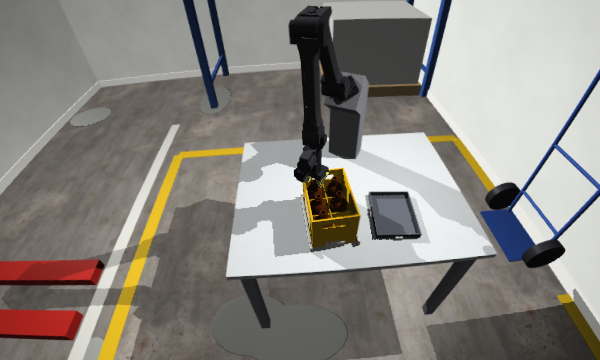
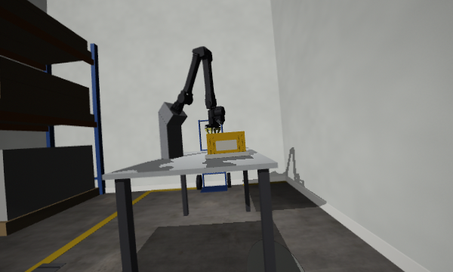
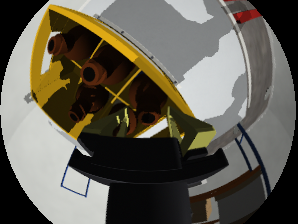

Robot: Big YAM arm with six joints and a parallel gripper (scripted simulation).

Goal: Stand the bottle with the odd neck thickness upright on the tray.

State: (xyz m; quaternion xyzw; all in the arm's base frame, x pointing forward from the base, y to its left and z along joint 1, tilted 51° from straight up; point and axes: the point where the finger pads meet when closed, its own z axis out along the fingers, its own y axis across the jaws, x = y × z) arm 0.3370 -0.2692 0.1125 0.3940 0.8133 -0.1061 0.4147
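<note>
My hand is 9 cm to the right of the brown bottle, 6 cm above it and 3 cm short of it. Round my hand: dark tray 28 cm to the left, 22 cm ahead, 14 cm below; then crate 10 cm ahead, 7 cm below, 1 cm to the left.
</note>
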